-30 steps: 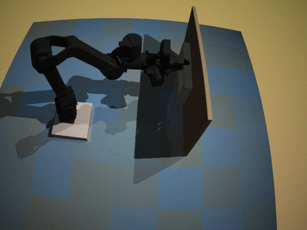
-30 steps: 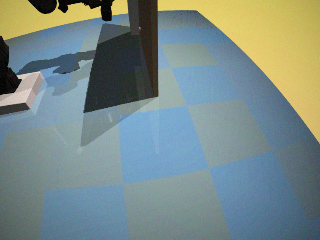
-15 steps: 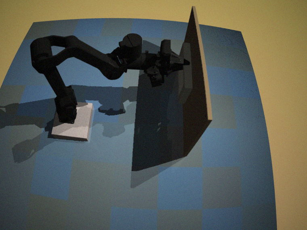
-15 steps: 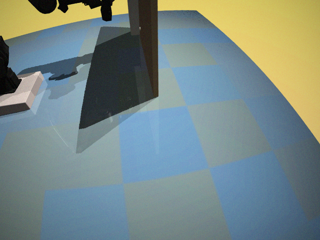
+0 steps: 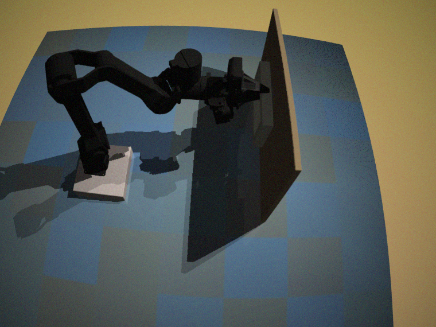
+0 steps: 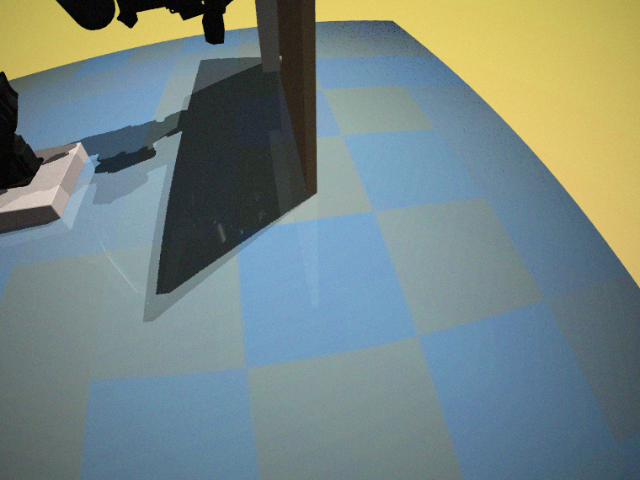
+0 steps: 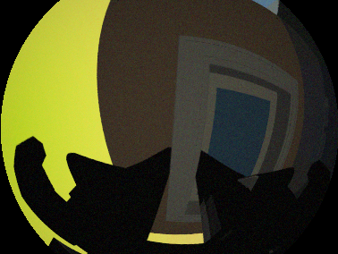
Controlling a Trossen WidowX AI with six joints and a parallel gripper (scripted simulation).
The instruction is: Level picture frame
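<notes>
My gripper tip is now 1 cm to the right of the picture frame and 5 cm above it. Round my gripper tip: brown wall board (2 cm ahead, 7 cm below).
</notes>
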